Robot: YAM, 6 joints.
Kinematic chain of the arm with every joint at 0, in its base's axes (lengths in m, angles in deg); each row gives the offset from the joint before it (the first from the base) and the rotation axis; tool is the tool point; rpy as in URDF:
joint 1: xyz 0 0 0.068 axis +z
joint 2: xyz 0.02 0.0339 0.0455 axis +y
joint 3: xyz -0.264 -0.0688 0 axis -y
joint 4: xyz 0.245 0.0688 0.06 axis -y
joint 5: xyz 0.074 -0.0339 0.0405 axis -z
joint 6: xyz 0.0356 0 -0.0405 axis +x
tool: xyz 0 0 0 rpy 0 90 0
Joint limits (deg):
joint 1: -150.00..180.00
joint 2: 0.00..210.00
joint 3: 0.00..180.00
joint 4: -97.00..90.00
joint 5: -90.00..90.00
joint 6: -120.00..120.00
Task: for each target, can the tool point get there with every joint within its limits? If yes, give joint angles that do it. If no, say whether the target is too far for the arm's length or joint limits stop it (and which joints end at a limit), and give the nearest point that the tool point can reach.
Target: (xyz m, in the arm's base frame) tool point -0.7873 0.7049 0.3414
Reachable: no: too far | nearest point -0.4703 0.4211 0.2479 | short by 0.436 m
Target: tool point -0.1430 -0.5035 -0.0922
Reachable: yes | joints -109.51 179.51 112.87 62.10 -69.60 94.51
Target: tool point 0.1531 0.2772 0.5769
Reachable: yes | joints 67.00 108.39 155.25 -51.36 66.36 -80.96
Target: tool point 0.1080 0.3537 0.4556
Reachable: yes | joints -101.74 31.74 165.87 -79.93 -71.63 10.27
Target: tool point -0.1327 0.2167 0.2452
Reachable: yes | joints 118.76 86.00 66.74 -70.16 -19.78 42.31
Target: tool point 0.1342 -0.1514 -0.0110
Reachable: yes | joints -49.99 119.27 28.59 -1.35 -8.81 -17.90
